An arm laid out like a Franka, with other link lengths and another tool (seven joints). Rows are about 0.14 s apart.
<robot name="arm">
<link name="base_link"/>
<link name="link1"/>
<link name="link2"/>
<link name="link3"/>
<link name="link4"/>
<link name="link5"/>
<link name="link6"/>
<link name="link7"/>
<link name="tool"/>
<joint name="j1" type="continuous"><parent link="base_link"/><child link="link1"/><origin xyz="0 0 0.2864" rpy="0 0 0"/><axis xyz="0 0 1"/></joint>
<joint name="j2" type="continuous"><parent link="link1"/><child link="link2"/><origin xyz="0 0 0" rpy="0 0 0"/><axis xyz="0 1 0"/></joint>
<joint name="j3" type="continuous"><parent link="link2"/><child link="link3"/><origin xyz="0 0 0.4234" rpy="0 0 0"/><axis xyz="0 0 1"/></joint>
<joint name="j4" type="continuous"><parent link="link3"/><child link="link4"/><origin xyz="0.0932 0 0" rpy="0 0 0"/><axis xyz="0 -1 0"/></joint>
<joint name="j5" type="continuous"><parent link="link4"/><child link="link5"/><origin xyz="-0.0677 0 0.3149" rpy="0 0 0"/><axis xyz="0 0 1"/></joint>
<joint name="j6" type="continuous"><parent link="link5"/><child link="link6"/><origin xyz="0 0 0" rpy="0 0 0"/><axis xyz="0 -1 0"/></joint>
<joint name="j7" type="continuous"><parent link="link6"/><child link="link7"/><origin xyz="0.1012 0 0" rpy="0 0 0"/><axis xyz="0 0 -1"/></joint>
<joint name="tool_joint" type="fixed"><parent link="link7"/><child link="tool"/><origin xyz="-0.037 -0.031 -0.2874" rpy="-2.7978 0 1.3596"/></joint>
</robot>
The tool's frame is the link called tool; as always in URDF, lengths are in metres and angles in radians. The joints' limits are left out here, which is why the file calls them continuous.
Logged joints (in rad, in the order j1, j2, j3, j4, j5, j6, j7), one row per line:
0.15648, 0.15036, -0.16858, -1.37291, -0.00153, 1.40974, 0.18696
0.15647, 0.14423, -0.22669, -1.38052, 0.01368, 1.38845, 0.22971
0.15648, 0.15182, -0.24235, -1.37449, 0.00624, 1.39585, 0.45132
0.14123, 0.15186, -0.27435, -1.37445, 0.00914, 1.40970, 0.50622
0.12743, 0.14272, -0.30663, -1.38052, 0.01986, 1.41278, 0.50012
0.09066, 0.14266, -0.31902, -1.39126, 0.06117, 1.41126, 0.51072
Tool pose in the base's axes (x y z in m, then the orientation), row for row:
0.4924, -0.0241, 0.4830, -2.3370, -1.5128, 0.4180
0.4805, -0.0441, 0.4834, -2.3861, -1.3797, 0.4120
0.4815, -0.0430, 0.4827, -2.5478, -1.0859, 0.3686
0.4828, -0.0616, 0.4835, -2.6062, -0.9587, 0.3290
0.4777, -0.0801, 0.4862, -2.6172, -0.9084, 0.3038
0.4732, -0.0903, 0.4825, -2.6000, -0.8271, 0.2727
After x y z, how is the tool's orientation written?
As a rotation vector, in radians.
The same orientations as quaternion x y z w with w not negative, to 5 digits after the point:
-0.81913, -0.53024, 0.14651, 0.16252
-0.84276, -0.48730, 0.14552, 0.17642
-0.89815, -0.38280, 0.12994, 0.17293
-0.91815, -0.33774, 0.11590, 0.17176
-0.92436, -0.32083, 0.10730, 0.17638
-0.92935, -0.29564, 0.09748, 0.19848

